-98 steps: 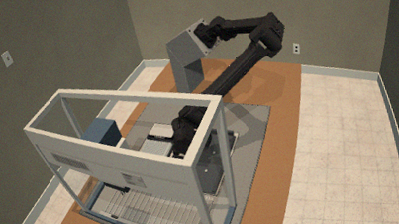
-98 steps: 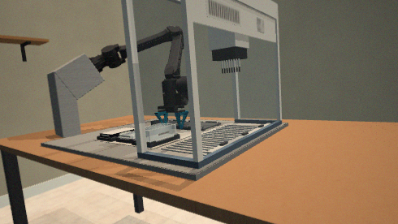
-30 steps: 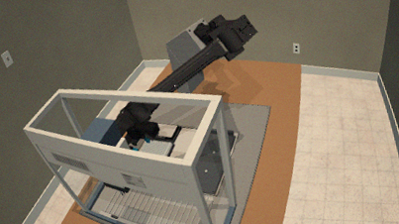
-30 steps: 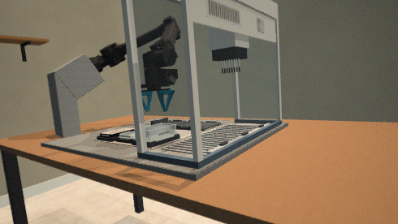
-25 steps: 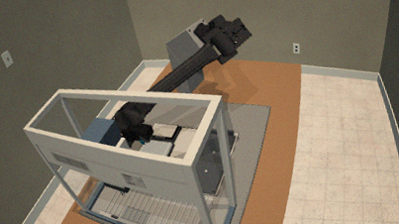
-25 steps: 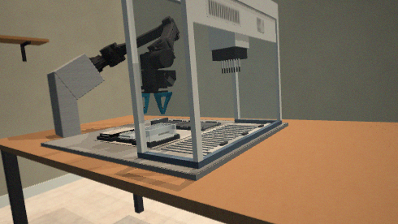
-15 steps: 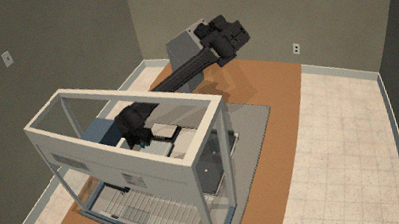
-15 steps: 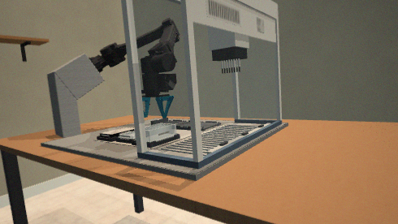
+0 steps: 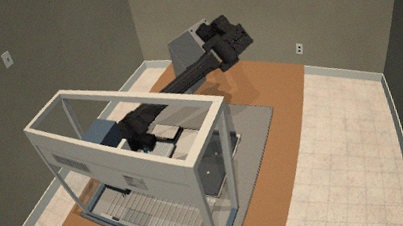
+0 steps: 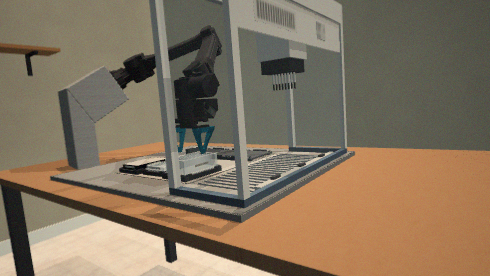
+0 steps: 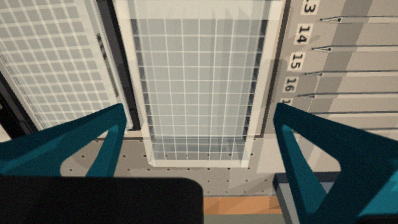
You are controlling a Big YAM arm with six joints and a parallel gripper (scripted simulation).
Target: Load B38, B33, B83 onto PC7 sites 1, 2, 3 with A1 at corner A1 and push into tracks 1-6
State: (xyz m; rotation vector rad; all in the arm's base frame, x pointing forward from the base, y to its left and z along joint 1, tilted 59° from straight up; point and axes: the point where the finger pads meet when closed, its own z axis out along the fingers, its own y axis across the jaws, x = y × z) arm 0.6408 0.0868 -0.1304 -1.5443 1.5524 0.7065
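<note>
Right now my hand is 5 cm above the deep-well block B83. From my hand the other things lie so: plate nest S3: 6 cm below; carrier PC7: 25 cm to the left, 12 cm behind, 5 cm below; white 96-well plate: 11 cm behind, 5 cm below.
</note>
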